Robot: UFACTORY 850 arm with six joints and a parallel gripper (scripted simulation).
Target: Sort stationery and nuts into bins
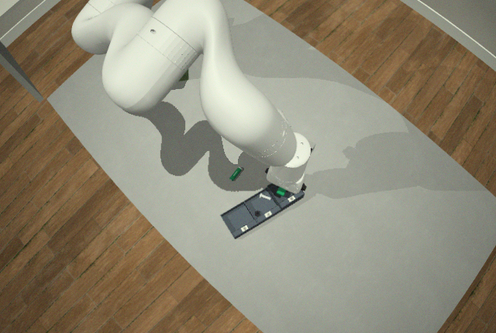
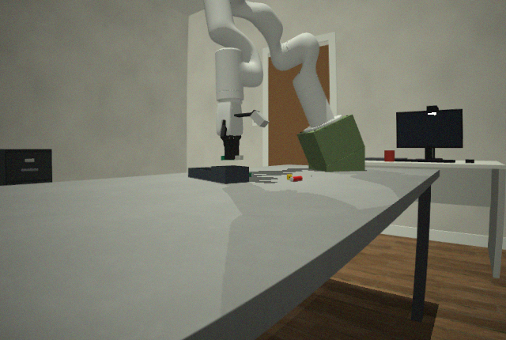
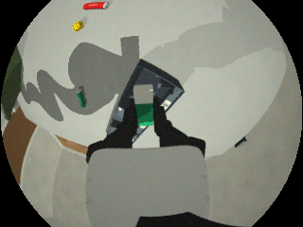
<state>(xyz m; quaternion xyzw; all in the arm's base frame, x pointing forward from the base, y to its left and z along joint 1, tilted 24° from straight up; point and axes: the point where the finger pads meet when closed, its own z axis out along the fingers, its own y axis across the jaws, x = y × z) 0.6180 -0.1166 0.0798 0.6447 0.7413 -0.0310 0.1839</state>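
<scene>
Right now my hand is 20 mm above the green block and 10 mm to the right of it. Also, from my hand: white bolt 80 mm below, 50 mm to the right, 50 mm behind; black nut 110 mm to the right, 80 mm below, 30 mm behind; dark bin row 80 mm to the right, 70 mm below, 30 mm behind.
</scene>
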